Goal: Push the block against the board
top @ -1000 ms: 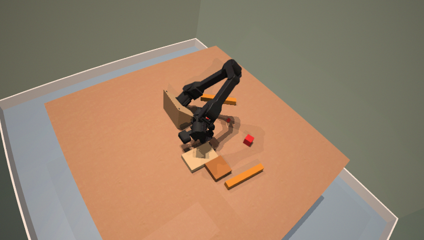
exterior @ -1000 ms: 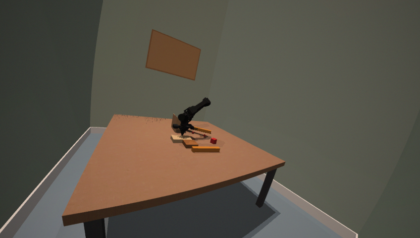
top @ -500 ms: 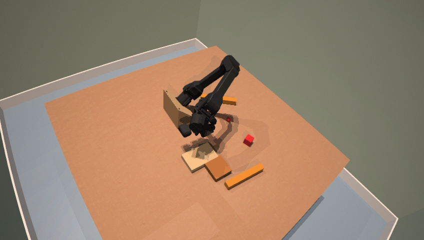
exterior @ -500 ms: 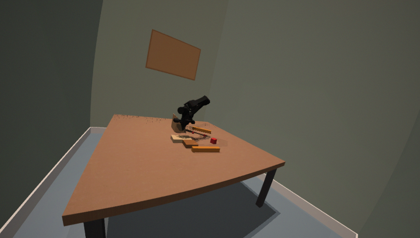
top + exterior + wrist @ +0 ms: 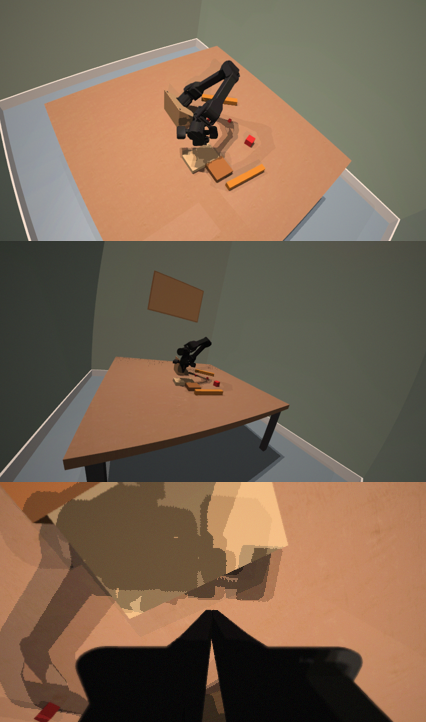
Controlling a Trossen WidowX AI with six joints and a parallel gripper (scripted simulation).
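Right now my gripper tip is 60 mm short of the pale tan flat slab, 10 mm to the left of it and 50 mm above it. From my gripper tip the other things lie so: orange-brown square block (160 mm ahead, 10 mm to the left, 50 mm below).
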